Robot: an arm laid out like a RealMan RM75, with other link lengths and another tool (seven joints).
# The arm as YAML. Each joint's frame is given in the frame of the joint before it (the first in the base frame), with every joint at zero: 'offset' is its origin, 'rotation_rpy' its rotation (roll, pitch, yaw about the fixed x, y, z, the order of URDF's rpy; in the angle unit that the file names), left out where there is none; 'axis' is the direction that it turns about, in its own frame. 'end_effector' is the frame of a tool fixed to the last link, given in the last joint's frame.
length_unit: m
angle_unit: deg
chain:
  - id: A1
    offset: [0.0, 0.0, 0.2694]
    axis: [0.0, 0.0, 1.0]
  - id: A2
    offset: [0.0, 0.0, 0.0]
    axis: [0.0, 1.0, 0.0]
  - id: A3
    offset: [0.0, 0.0, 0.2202]
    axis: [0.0, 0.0, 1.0]
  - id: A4
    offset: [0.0, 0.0, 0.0]
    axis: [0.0, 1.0, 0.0]
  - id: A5
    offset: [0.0, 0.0, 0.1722]
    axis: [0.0, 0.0, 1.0]
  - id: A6
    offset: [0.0, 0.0, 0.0]
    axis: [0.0, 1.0, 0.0]
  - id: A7
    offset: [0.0, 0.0, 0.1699]
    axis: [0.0, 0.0, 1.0]
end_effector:
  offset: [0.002, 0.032, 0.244]
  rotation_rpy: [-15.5, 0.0, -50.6]
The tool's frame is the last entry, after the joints.
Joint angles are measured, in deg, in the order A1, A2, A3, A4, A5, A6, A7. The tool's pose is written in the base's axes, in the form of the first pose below.
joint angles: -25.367 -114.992 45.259 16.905 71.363 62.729 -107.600
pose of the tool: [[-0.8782 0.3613 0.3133], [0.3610 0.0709 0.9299], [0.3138 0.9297 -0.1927]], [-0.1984 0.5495 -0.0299]
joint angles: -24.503 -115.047 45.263 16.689 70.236 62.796 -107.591
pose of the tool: [[-0.8900 0.3462 0.2967], [0.3387 0.0664 0.9385], [0.3052 0.9358 -0.1764]], [-0.2064 0.5487 -0.0245]
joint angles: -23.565 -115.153 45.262 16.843 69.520 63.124 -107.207
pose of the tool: [[-0.8943 0.3420 0.2885], [0.3268 0.0588 0.9433], [0.3056 0.9379 -0.1643]], [-0.2118 0.5466 -0.0201]
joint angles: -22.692 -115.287 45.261 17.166 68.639 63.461 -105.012
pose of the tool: [[-0.8847 0.3648 0.2901], [0.3251 0.0368 0.9450], [0.3340 0.9304 -0.1512]], [-0.2156 0.5449 -0.0149]
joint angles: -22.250 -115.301 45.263 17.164 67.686 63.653 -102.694
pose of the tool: [[-0.8734 0.3888 0.2933], [0.3244 0.0152 0.9458], [0.3633 0.9212 -0.1394]], [-0.2180 0.5447 -0.0101]
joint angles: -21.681 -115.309 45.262 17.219 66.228 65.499 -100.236
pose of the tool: [[-0.8582 0.4009 0.3206], [0.3402 -0.0236 0.9401], [0.3845 0.9158 -0.1161]], [-0.2100 0.5424 -0.0006]
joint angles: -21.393 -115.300 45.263 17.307 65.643 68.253 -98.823
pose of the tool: [[-0.8411 0.3995 0.3646], [0.3745 -0.0563 0.9255], [0.3903 0.9150 -0.1022]], [-0.1933 0.5371 0.0052]
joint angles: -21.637 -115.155 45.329 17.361 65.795 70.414 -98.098
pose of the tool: [[-0.8222 0.3989 0.4061], [0.4115 -0.0763 0.9082], [0.3932 0.9138 -0.1014]], [-0.1765 0.5327 0.0066]
